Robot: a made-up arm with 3 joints.
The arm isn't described. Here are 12 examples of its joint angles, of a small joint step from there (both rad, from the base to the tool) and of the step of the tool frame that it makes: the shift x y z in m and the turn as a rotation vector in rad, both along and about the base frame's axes.
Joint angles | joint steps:
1: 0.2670 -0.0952 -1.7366 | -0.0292 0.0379 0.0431
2: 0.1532 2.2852 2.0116 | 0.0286 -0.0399 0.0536
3: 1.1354 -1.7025 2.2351 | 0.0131 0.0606 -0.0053
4: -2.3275 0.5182 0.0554 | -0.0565 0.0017 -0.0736
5: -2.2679 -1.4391 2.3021 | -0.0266 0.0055 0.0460
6: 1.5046 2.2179 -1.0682 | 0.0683 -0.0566 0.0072
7: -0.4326 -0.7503 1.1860 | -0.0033 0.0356 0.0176
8: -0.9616 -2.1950 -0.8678 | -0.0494 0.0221 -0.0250
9: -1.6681 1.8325 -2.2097 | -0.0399 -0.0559 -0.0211
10: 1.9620 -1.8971 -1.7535 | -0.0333 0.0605 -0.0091
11: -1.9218 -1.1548 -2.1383 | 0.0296 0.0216 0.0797
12: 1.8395 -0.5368 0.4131 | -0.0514 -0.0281 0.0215
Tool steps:
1: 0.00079 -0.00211 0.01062 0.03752 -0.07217 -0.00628
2: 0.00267 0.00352 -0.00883 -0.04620 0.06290 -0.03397
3: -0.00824 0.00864 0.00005 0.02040 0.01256 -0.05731
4: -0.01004 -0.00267 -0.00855 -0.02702 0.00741 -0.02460
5: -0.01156 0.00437 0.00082 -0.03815 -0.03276 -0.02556
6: -0.00340 0.00641 -0.00007 -0.00768 0.07246 0.05640
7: 0.00096 0.00622 0.00347 0.02734 -0.01639 0.02566
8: 0.00329 0.00458 0.01300 0.02925 -0.06378 0.00715
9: -0.01502 0.00779 -0.00136 -0.01385 -0.04478 -0.05792
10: 0.00350 0.01031 -0.01177 -0.03024 -0.03594 -0.05312
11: 0.00772 0.00271 -0.01086 -0.07561 -0.00341 -0.00356
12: 0.00159 -0.00464 -0.01488 0.01769 -0.06972 0.02457
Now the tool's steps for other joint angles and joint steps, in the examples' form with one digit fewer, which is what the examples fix.
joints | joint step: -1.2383 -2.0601 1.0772 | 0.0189 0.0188 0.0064
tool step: 0.0055 0.0018 -0.0053 0.0010 0.0219 0.0196
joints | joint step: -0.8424 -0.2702 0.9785 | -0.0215 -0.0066 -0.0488
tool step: -0.0024 -0.0007 0.0035 0.0056 0.0255 -0.0136
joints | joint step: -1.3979 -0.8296 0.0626 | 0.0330 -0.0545 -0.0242
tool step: 0.0052 -0.0069 -0.0105 0.0077 0.0488 -0.0570
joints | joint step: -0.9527 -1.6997 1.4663 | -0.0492 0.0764 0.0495
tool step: 0.0051 0.0127 0.0157 0.0018 -0.0447 0.0909
